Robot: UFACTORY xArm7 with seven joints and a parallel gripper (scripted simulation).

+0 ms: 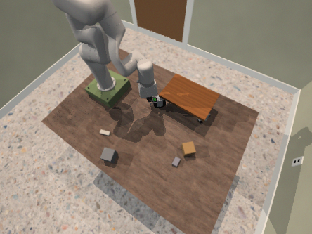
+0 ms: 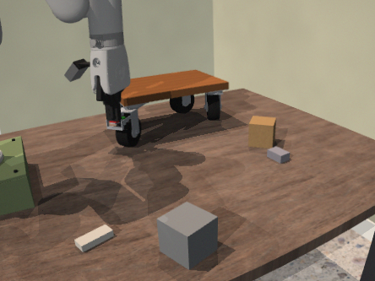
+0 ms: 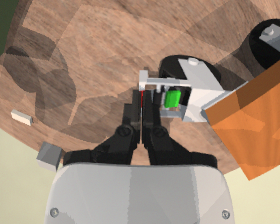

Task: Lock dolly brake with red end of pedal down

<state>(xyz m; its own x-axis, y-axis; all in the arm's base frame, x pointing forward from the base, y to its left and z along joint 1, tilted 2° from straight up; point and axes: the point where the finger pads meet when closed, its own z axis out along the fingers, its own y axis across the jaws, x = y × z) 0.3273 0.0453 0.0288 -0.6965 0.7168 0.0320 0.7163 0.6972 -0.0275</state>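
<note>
The brake pedal lies 1 cm ahead of my hand, 1 cm to the left of it and 3 cm below it. The rest, counted from my hand: tan cube 34 cm ahead, 11 cm to the right, 8 cm below; then cream flat block 13 cm behind, 30 cm to the right, 11 cm below; then small grey block 32 cm ahead, 20 cm to the right, 10 cm below.
</note>
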